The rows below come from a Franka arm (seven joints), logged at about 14 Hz.
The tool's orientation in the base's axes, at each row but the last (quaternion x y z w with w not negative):
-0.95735 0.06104 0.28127 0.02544
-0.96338 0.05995 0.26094 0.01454
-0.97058 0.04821 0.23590 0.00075
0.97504 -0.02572 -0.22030 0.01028
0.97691 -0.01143 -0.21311 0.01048
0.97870 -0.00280 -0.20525 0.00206
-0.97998 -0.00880 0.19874 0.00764
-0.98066 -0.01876 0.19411 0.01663
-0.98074 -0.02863 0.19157 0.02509
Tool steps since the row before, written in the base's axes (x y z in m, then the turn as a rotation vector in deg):
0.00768 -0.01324 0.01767 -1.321 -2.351 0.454
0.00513 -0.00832 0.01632 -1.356 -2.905 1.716
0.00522 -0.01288 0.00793 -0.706 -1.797 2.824
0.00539 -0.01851 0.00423 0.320 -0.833 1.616
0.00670 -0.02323 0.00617 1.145 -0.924 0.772
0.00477 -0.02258 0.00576 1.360 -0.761 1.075
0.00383 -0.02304 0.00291 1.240 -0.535 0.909
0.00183 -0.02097 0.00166 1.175 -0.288 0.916
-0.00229 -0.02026 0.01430 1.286 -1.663 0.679
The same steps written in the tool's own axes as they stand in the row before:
-0.00181 0.01186 -0.02006 -1.107 2.497 0.130
-0.00294 0.00768 -0.01715 -1.714 3.055 -0.974
0.00218 0.01250 -0.00975 -1.750 1.915 -2.230
0.00406 0.01837 -0.00598 -0.359 0.868 -1.589
0.00414 0.02326 -0.00804 0.744 0.923 -1.164
0.00220 0.02259 -0.00713 0.818 0.760 -1.529
0.00193 0.02303 -0.00444 0.777 0.536 -1.326
0.00015 0.02093 -0.00276 0.725 0.287 -1.302
-0.00880 0.01923 -0.01314 0.826 1.677 -1.177

